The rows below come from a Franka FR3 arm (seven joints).
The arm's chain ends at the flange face. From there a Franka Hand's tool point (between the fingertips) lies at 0.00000 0.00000 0.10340 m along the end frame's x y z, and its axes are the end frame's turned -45 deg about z.
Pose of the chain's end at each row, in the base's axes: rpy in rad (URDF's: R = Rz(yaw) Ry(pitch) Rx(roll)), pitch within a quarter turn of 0, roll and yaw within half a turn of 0; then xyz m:
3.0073 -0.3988 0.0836 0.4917 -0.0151 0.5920
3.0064 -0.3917 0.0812 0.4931 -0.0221 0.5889
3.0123 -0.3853 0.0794 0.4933 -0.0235 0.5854
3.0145 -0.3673 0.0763 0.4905 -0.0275 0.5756
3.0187 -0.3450 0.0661 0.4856 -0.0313 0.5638
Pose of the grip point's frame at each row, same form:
2.7644 -0.1884 0.8779 0.5325 -0.0256 0.4976
2.7689 -0.1829 0.8743 0.5332 -0.0328 0.4942
2.7775 -0.1823 0.8732 0.5328 -0.0337 0.4904
2.7919 -0.1711 0.8684 0.5282 -0.0378 0.4799
2.8108 -0.1582 0.8565 0.5211 -0.0417 0.4672

